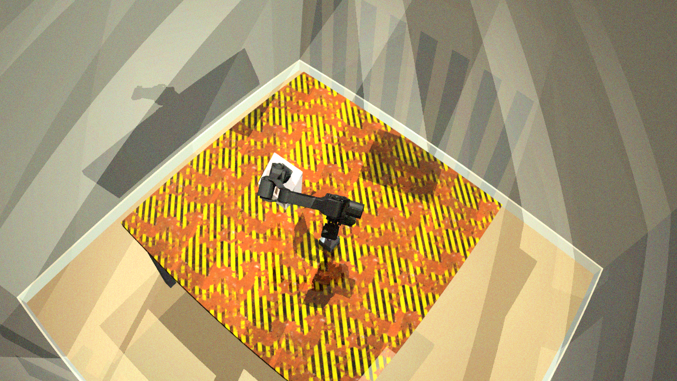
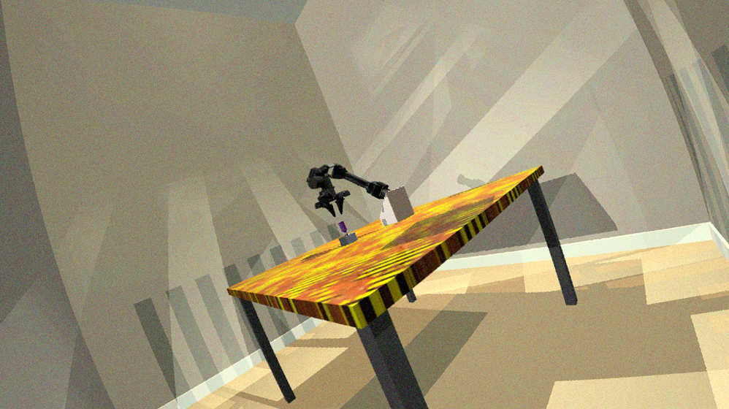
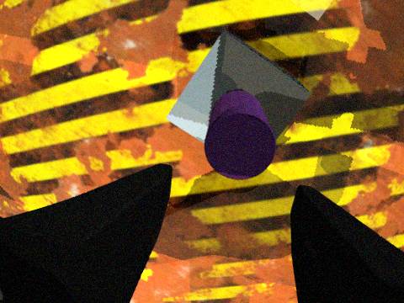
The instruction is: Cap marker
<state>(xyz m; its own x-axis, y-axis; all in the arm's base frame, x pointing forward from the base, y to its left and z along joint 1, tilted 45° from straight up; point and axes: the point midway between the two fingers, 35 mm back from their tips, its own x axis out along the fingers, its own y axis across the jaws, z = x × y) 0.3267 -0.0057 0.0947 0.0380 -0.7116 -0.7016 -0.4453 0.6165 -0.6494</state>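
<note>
The purple cap is 6 cm below my gripper tip. The rest, counted from my gripper tip: holder block 13 cm below.
</note>
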